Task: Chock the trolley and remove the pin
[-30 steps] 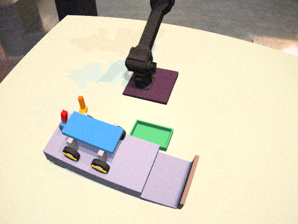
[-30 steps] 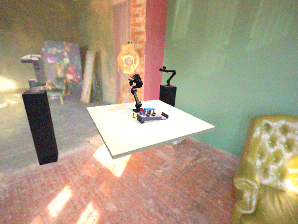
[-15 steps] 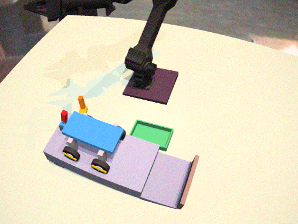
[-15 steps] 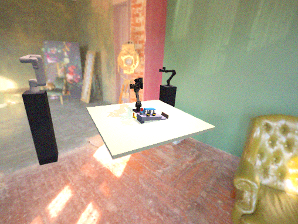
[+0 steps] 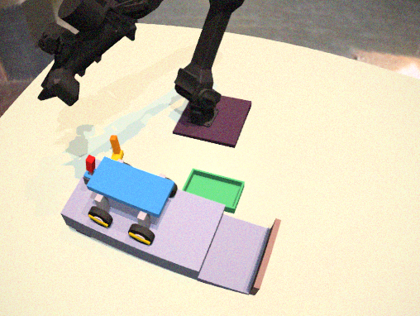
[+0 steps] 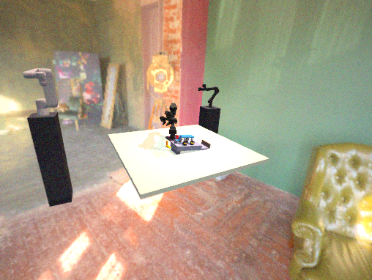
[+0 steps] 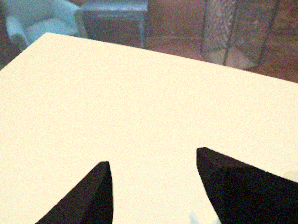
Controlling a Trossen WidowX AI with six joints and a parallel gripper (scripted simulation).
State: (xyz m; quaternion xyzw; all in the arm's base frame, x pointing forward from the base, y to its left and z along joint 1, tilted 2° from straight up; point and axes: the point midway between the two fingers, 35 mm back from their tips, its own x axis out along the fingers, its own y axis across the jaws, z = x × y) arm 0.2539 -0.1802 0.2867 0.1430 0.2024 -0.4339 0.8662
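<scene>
The yellow chock is 80 mm behind my gripper tip, 70 mm to the left of it and 250 mm below it. Round my gripper tip: ramp: 50 mm ahead, 220 mm to the left, 220 mm below; then red-headed stop pin: 40 mm ahead, 120 mm to the left, 140 mm below; then trolley: 50 mm ahead, 220 mm to the left, 160 mm below.
</scene>
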